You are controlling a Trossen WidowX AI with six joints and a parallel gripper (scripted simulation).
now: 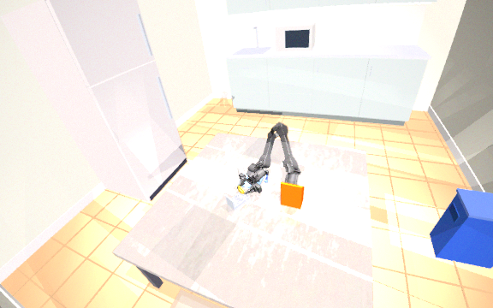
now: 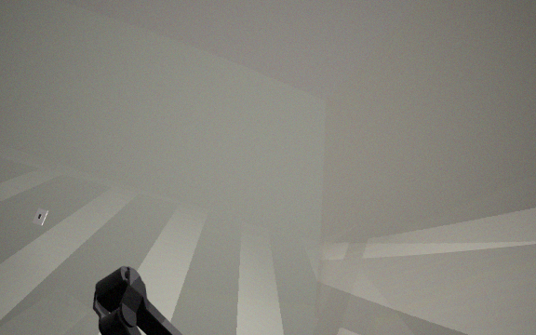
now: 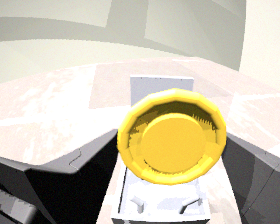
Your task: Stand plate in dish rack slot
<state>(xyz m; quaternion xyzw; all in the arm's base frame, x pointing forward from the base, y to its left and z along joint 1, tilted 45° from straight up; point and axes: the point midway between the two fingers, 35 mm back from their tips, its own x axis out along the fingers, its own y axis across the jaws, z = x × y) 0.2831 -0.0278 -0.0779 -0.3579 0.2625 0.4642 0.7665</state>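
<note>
The dish rack is 1 cm ahead of my gripper tip, 2 cm to the left of it and 4 cm below it. From my gripper tip the other things lie so: plate: 1 cm to the right.
</note>
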